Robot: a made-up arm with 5 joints. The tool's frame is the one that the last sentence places.
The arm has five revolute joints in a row. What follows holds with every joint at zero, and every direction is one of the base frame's.
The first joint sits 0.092 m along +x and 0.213 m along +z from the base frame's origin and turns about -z.
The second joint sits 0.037 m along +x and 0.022 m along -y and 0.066 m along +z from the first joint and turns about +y.
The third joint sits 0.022 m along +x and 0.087 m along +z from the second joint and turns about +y.
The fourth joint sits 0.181 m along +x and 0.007 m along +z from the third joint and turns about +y.
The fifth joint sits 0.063 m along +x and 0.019 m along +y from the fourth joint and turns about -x.
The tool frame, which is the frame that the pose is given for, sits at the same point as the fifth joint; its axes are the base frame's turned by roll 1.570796, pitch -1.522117 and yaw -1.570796 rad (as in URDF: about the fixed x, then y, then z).
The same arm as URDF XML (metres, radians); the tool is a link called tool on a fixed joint. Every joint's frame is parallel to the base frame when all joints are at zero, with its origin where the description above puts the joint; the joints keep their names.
<robot name="arm">
<joint name="joint 1" type="continuous"><parent link="base"/><child link="link1"/><origin xyz="0.0920 0.0000 0.2130" rpy="0.0000 0.0000 0.0000"/><axis xyz="0 0 -1"/></joint>
<joint name="joint 2" type="continuous"><parent link="link1"/><child link="link2"/><origin xyz="0.0370 -0.0220 0.0660" rpy="0.0000 0.0000 0.0000"/><axis xyz="0 1 0"/></joint>
<joint name="joint 3" type="continuous"><parent link="link2"/><child link="link3"/><origin xyz="0.0220 0.0000 0.0870" rpy="0.0000 0.0000 0.0000"/><axis xyz="0 1 0"/></joint>
<joint name="joint 4" type="continuous"><parent link="link3"/><child link="link4"/><origin xyz="0.1810 0.0000 0.0070" rpy="0.0000 0.0000 0.0000"/><axis xyz="0 1 0"/></joint>
<joint name="joint 5" type="continuous"><parent link="link4"/><child link="link5"/><origin xyz="0.0630 0.0190 0.0000" rpy="0.0000 0.0000 0.0000"/><axis xyz="-1 0 0"/></joint>
<joint name="tool_fixed" type="fixed"><parent link="link5"/><child link="tool"/><origin xyz="0.0000 0.0000 0.0000" rpy="1.5708 -1.5221 -1.5708"/></joint>
<link name="base"/>
<link name="link1"/>
<link name="link2"/>
<link name="link3"/>
<link name="link4"/>
<link name="link5"/>
<link name="tool"/>
</robot>

